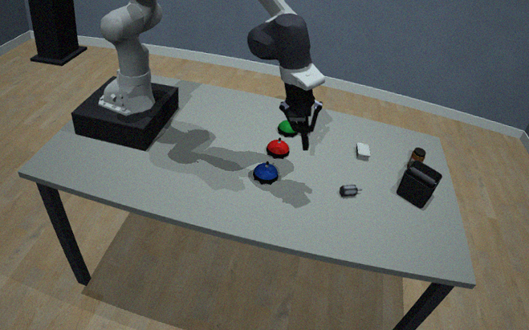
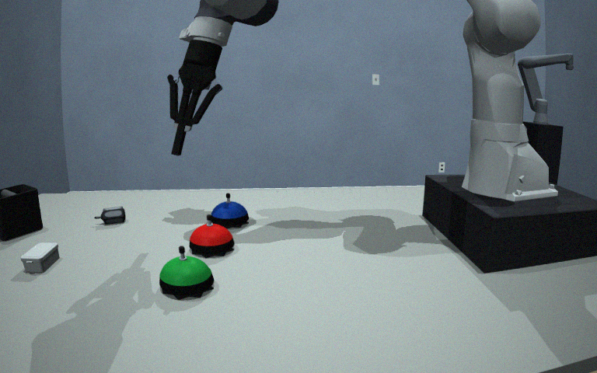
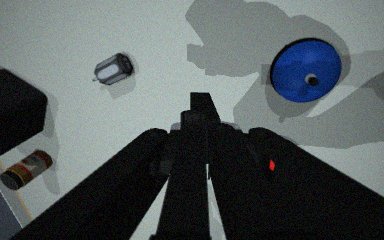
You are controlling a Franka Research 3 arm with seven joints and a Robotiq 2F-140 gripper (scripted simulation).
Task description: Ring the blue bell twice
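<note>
Right now the blue bell is 15 cm below my hand and 10 cm behind it. From my hand the other things lie so: black container: 44 cm ahead, 14 cm below, 9 cm to the left.
</note>
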